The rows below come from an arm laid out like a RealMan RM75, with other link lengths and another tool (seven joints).
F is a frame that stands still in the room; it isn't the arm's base.
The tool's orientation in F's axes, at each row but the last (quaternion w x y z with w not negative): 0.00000 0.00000 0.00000 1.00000; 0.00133 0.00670 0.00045 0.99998; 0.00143 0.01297 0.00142 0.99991; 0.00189 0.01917 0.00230 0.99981; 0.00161 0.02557 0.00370 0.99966; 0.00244 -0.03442 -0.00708 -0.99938; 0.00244 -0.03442 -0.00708 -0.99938; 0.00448 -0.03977 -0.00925 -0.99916
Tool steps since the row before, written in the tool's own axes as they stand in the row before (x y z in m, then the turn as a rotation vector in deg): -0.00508 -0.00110 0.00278 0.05 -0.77 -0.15; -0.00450 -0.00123 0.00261 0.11 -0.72 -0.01; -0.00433 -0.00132 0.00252 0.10 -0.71 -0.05; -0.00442 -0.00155 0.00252 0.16 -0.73 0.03; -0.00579 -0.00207 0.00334 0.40 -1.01 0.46; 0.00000 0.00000 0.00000 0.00 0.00 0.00; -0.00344 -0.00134 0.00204 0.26 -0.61 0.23; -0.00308 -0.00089 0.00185 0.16 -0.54 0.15
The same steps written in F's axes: 0.00508 0.00110 0.00278 -0.05 0.77 -0.15; 0.00454 0.00122 0.00255 -0.11 0.72 -0.01; 0.00440 0.00131 0.00240 -0.10 0.71 -0.05; 0.00452 0.00154 0.00234 -0.16 0.73 0.03; 0.00596 0.00207 0.00302 -0.37 1.01 0.47; 0.00000 0.00000 0.00000 0.00 0.00 0.00; 0.00356 0.00138 0.00178 -0.25 0.61 0.24; 0.00321 0.00095 0.00158 -0.15 0.54 0.15
